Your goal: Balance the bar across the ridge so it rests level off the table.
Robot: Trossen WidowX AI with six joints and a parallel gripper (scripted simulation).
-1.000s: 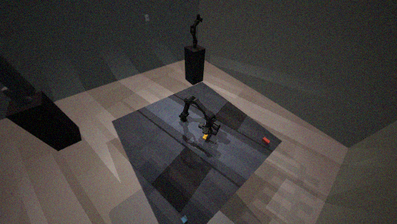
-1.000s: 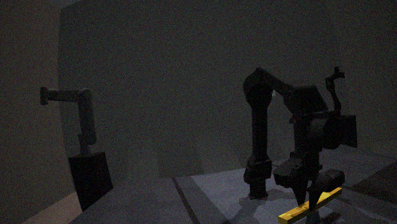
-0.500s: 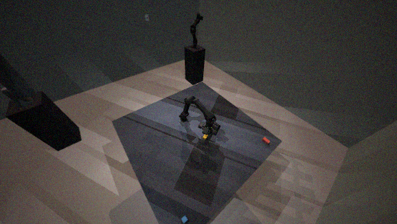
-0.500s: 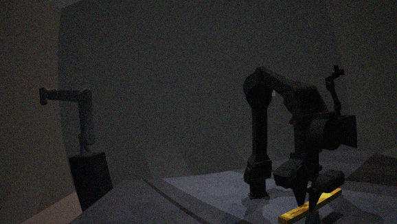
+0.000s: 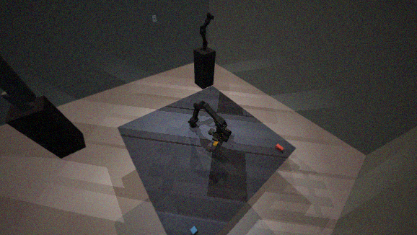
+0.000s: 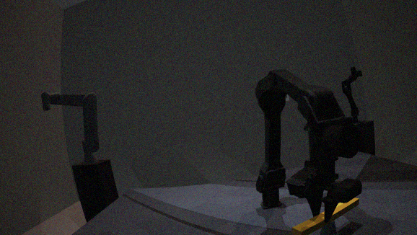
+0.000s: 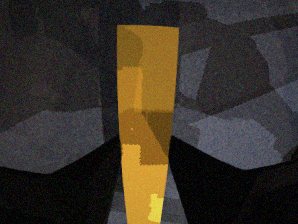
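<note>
My gripper tip is 1 cm past the bar and 3 cm to the right of it. Round my gripper tip: blue block (41 cm ahead, 56 cm to the right, 4 cm below); red block (41 cm ahead, 44 cm to the left, 4 cm below).
</note>
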